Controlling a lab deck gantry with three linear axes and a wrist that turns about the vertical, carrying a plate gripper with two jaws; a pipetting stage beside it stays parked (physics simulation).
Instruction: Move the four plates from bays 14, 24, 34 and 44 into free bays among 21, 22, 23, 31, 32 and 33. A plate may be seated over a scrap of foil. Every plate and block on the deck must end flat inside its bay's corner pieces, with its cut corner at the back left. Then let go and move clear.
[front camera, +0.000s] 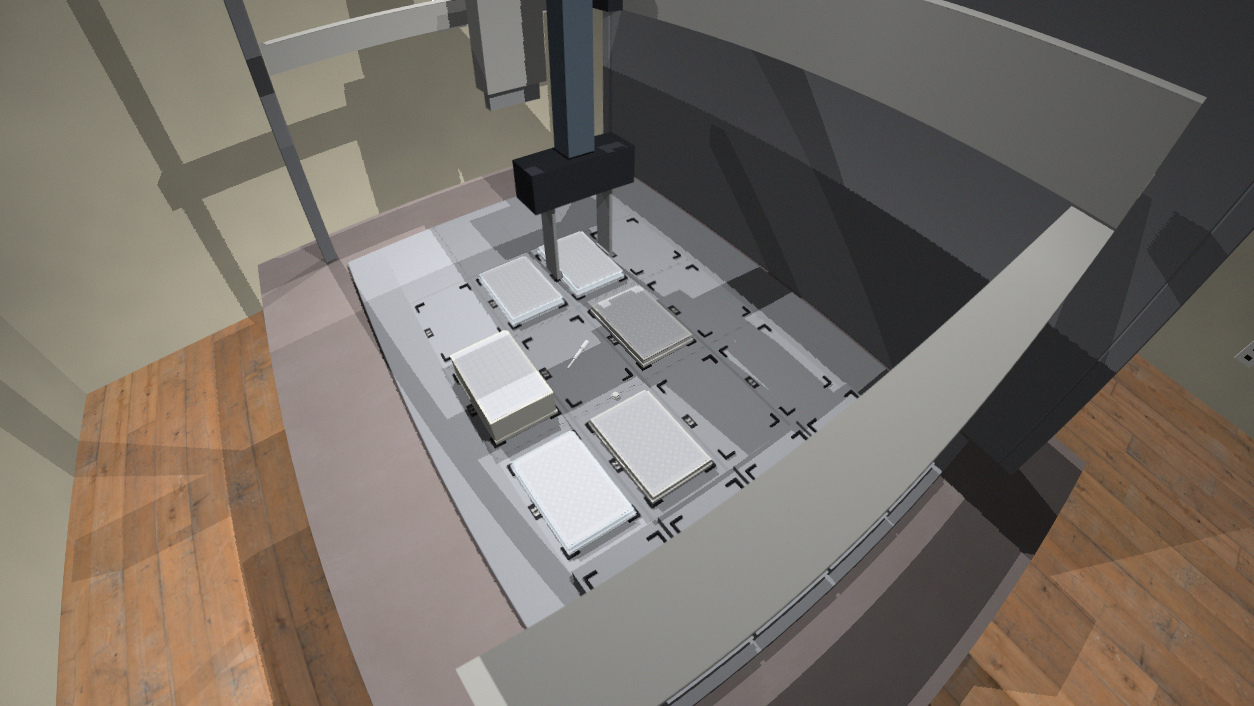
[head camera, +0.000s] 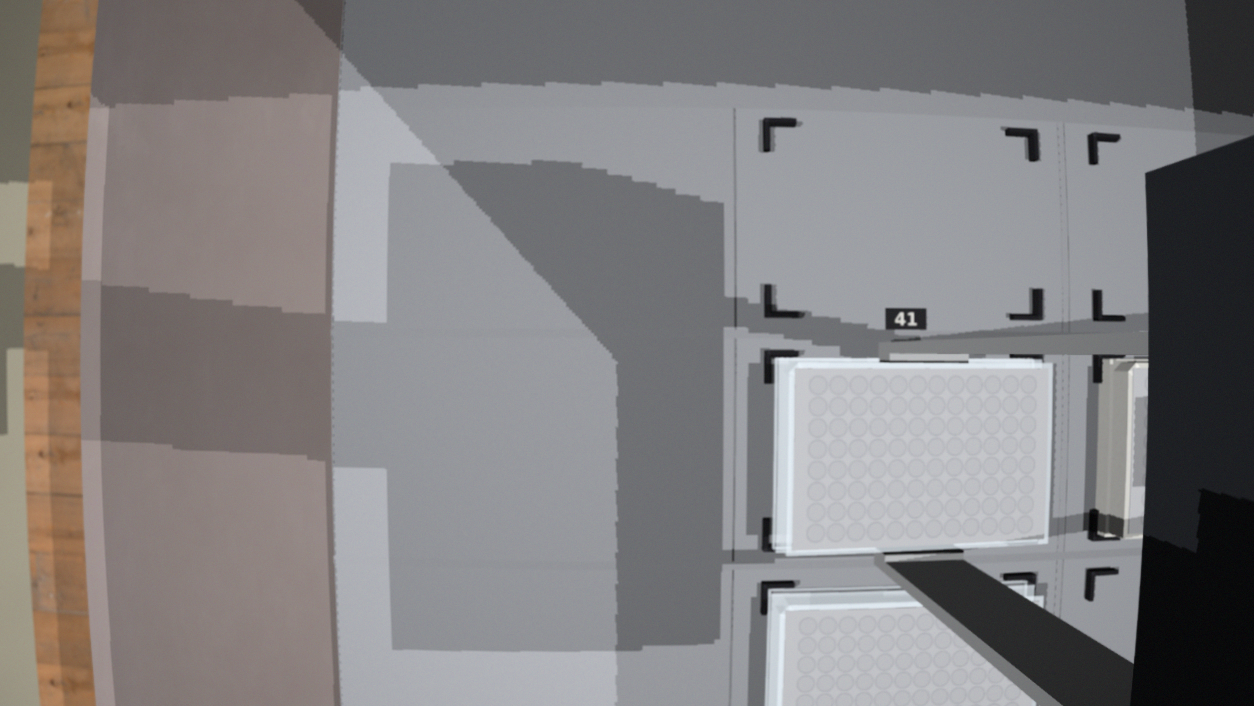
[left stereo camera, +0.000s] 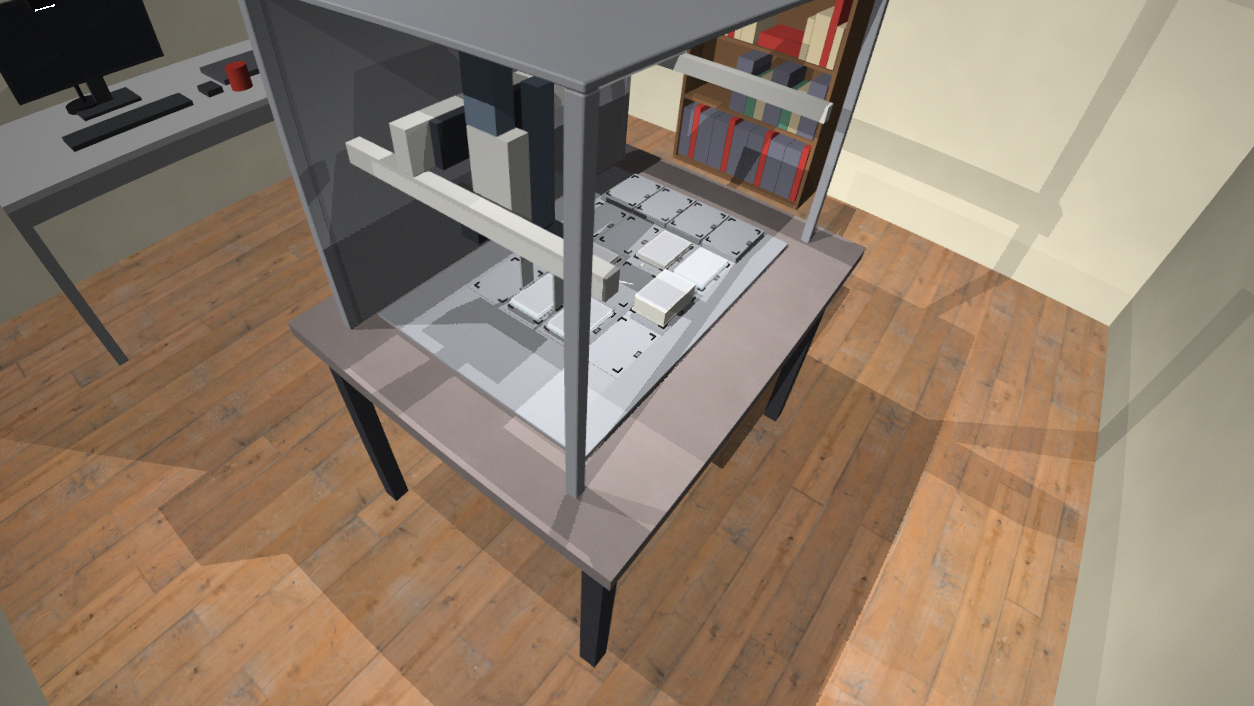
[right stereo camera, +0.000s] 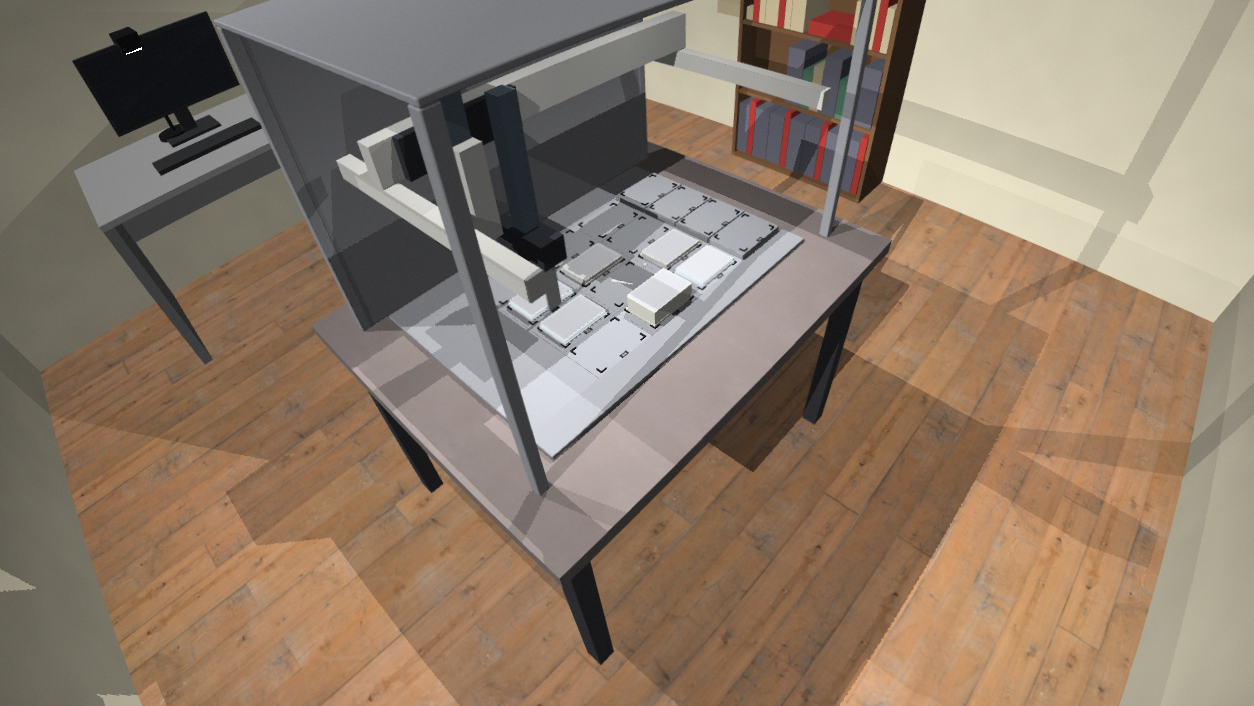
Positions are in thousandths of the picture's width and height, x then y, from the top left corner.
gripper: front camera 462, 372; head camera 730, 642; left stereo camera 433, 420; right stereo camera 432, 421
tall cream block: front camera 407, 562; left stereo camera 531, 419; right stereo camera 524, 423; not seen in the head camera view (out of frame)
